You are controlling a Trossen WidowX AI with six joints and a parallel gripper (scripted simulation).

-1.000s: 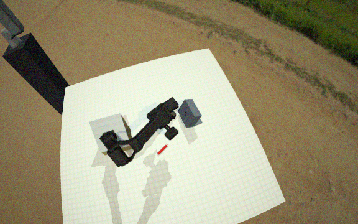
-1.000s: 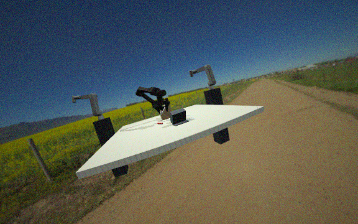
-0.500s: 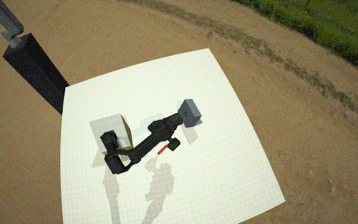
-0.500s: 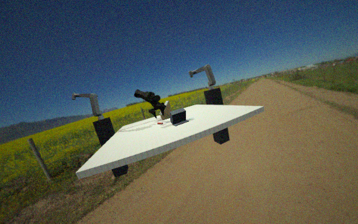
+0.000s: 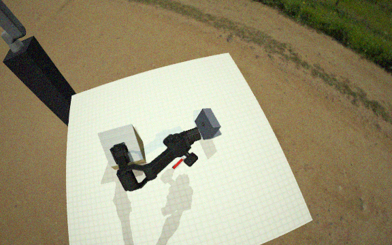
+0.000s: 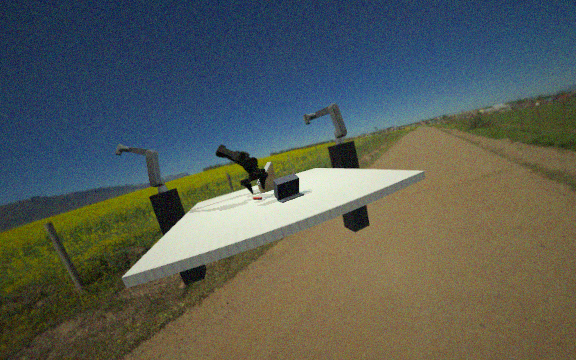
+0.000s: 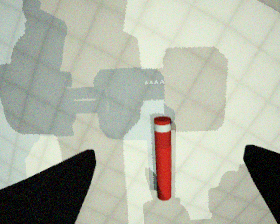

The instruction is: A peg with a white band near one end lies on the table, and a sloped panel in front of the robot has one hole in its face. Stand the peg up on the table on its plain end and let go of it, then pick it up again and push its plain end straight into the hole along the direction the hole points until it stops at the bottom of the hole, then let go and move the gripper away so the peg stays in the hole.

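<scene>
Right now my gripper tip is 10 mm past the red peg, 10 mm to the left of it and 50 mm above it. Also, from my gripper tip: sloped panel block (180 mm ahead, 140 mm to the left, 10 mm above).
</scene>
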